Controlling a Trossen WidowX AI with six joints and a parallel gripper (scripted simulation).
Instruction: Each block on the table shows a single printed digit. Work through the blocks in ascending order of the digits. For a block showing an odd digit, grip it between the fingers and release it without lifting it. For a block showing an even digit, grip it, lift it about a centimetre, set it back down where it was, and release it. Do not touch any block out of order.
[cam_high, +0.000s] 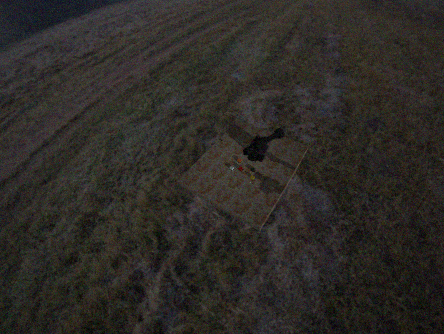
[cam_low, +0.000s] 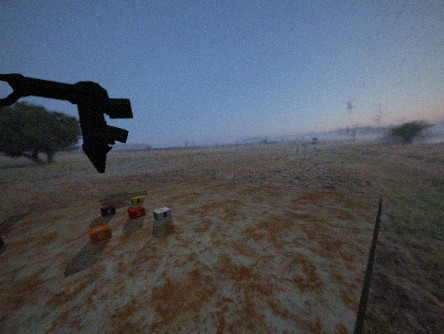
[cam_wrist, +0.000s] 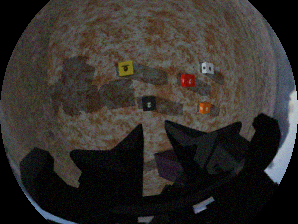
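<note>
Now: the dark block 10 mm to the right of my gripper tip and 110 mm below it. The rest, counted from my gripper tip: orange block (60 mm behind, 170 mm to the right, 110 mm below); then red block (30 mm ahead, 120 mm to the right, 110 mm below); then yellow block (90 mm ahead, 20 mm to the left, 110 mm below).
</note>
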